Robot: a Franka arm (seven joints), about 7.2 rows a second.
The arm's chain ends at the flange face. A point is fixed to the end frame.
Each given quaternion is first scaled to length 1.
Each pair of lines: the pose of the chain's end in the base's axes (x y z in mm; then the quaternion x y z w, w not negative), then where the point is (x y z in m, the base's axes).
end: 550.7 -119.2 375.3 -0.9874 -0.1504 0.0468 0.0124
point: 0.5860 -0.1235 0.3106
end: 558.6 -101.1 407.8 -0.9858 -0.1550 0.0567 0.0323
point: 0.5922 -0.1027 0.3421
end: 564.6 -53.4 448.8 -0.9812 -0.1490 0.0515 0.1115
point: 0.5973 -0.0453 0.3831
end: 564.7 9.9 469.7 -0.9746 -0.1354 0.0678 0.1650
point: 0.5943 0.0238 0.4035
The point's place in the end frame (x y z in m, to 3 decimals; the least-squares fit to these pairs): 0.038 0.017 0.061
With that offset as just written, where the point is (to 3 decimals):
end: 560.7 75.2 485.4 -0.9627 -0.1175 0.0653 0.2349
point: 0.590 0.097 0.421
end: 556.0 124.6 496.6 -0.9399 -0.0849 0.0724 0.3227
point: 0.583 0.155 0.435
